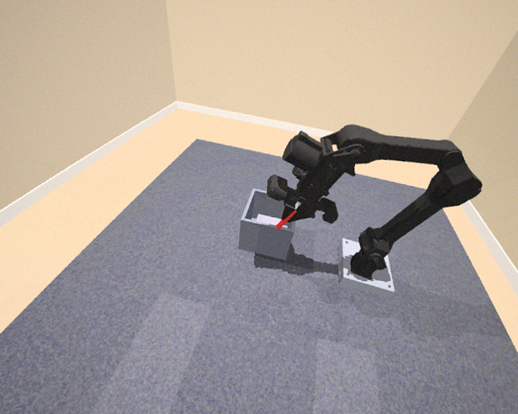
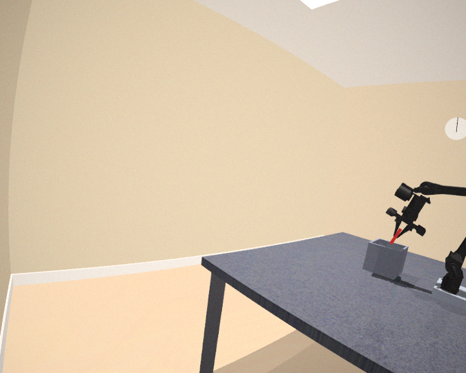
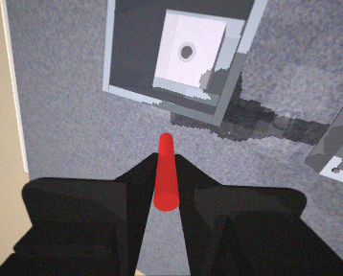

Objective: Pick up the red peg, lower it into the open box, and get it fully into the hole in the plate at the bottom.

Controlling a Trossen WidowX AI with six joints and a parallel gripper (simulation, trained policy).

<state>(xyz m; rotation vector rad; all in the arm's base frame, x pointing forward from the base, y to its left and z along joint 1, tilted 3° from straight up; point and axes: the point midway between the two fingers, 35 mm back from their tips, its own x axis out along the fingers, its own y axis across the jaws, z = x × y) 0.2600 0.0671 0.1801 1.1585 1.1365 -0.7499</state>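
The pale plate is 60 mm ahead of my gripper tip, 100 mm to the right of it and 160 mm below it. Also, from my gripper tip: red peg right at my gripper tip.
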